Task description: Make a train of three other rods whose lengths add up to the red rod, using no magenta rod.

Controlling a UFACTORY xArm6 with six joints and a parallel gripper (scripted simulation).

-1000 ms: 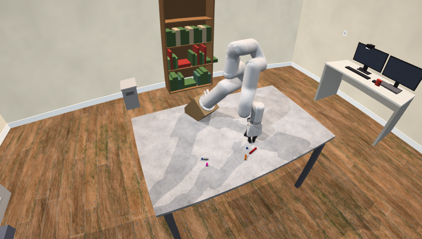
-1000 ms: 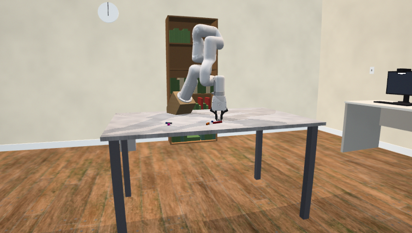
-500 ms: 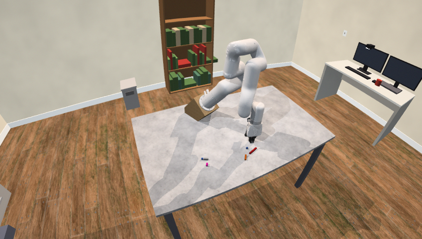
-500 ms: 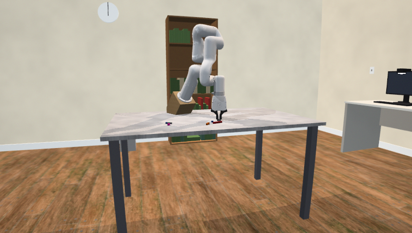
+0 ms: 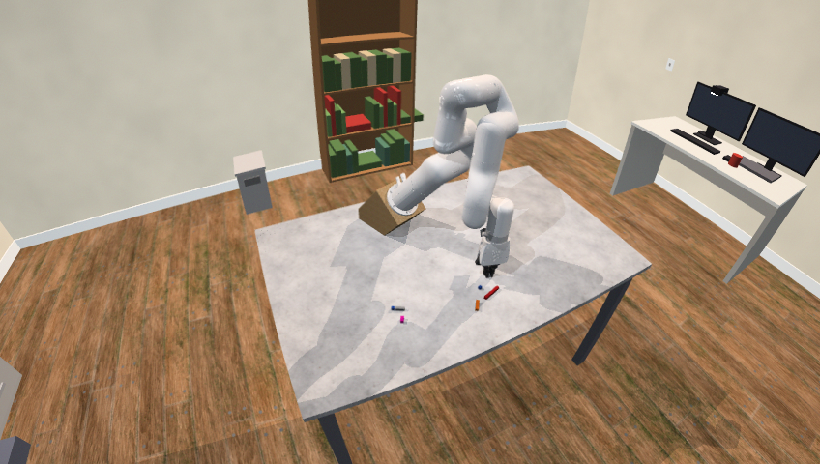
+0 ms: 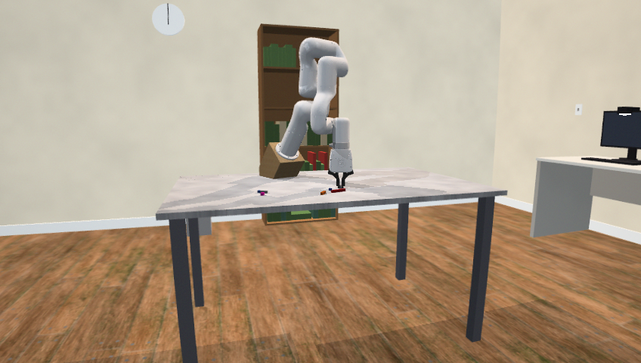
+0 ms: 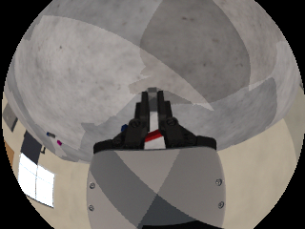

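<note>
Now: the magenta rod 34 cm to the right of my hand, 10 cm ahead of it and 2 cm below it. From my hand the other things lie so: red rod 8 cm ahead, 3 cm to the right, 2 cm below; orange rod 12 cm ahead, 10 cm to the right, 2 cm below.
</note>
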